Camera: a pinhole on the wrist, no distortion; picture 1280 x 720 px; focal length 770.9 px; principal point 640.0 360.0 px. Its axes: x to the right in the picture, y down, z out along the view. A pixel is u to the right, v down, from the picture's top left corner.
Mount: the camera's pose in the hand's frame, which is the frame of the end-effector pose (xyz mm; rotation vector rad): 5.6 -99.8 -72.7 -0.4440 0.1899 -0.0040
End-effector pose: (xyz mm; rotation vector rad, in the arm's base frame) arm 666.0 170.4 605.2 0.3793 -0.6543 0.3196
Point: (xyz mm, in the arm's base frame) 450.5 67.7 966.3
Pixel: 564 289
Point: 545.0 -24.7 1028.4
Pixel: 698 124
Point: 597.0 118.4 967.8
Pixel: 782 320
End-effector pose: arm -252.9 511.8 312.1 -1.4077 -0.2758 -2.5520
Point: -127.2 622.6 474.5
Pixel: 643 110
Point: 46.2 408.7 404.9
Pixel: 365 584
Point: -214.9 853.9 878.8
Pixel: outside the picture
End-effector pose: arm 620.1 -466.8 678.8 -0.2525 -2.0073 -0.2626
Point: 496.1 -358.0 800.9
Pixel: 1032 628
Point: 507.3 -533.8 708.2
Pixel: 862 40
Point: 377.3 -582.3 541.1
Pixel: outside the picture
